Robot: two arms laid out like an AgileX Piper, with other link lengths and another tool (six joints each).
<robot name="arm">
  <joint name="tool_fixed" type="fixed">
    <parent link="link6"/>
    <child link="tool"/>
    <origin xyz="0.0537 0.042 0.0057" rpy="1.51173 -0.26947 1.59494"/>
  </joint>
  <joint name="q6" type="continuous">
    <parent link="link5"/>
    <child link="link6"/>
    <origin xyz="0.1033 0 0.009"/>
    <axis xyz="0.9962 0 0.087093"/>
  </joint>
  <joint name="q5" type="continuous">
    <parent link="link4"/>
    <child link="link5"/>
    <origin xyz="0 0 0"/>
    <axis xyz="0 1 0"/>
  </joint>
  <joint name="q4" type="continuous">
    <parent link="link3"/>
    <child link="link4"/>
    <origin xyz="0.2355 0 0.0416"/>
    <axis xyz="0.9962 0 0.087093"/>
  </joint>
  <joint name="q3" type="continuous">
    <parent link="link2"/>
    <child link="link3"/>
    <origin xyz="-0.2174 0 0.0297"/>
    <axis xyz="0 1 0"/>
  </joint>
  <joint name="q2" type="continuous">
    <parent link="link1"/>
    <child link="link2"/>
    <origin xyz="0 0 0"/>
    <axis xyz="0 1 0"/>
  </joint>
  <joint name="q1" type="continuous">
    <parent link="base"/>
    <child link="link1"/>
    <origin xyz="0 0 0.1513"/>
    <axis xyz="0 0 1"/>
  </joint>
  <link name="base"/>
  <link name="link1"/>
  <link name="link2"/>
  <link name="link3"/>
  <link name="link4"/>
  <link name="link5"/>
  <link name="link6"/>
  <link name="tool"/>
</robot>
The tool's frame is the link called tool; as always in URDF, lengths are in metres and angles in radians. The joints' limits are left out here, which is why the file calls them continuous.
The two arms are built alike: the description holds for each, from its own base.
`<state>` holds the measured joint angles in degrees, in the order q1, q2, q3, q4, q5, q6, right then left.
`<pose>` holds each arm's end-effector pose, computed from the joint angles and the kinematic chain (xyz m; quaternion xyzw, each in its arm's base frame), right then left.
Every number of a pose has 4 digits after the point. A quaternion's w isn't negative.
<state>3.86 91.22 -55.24 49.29 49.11 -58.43 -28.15 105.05 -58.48 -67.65 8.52 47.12</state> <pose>0.2672 0.1411 0.1592 -0.5597 -0.7570 -0.3267 0.0831 0.3454 -0.1647 0.0875 0.7898 0.4860 0.1196 0.3545</pose>
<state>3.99 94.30 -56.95 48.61 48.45 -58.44 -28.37 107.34 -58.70 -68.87 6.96 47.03</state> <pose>0.2744 0.1406 0.1497 -0.5624 -0.7593 -0.3164 0.0846 0.3454 -0.1623 0.0744 0.7859 0.5012 0.1190 0.3420</pose>
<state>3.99 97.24 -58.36 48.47 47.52 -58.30 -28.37 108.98 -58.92 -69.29 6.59 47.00</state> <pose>0.2819 0.1400 0.1400 -0.5694 -0.7569 -0.3087 0.0867 0.3447 -0.1611 0.0648 0.7862 0.5079 0.1150 0.3326</pose>
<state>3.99 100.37 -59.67 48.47 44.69 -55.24 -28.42 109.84 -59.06 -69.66 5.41 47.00</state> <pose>0.2953 0.1384 0.1286 -0.6010 -0.7357 -0.3011 0.0838 0.3459 -0.1587 0.0607 0.7836 0.5141 0.1204 0.3273</pose>
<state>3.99 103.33 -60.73 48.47 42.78 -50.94 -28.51 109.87 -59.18 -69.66 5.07 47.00</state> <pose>0.3058 0.1374 0.1174 -0.6371 -0.7080 -0.2906 0.0915 0.3467 -0.1588 0.0613 0.7830 0.5141 0.1233 0.3278</pose>
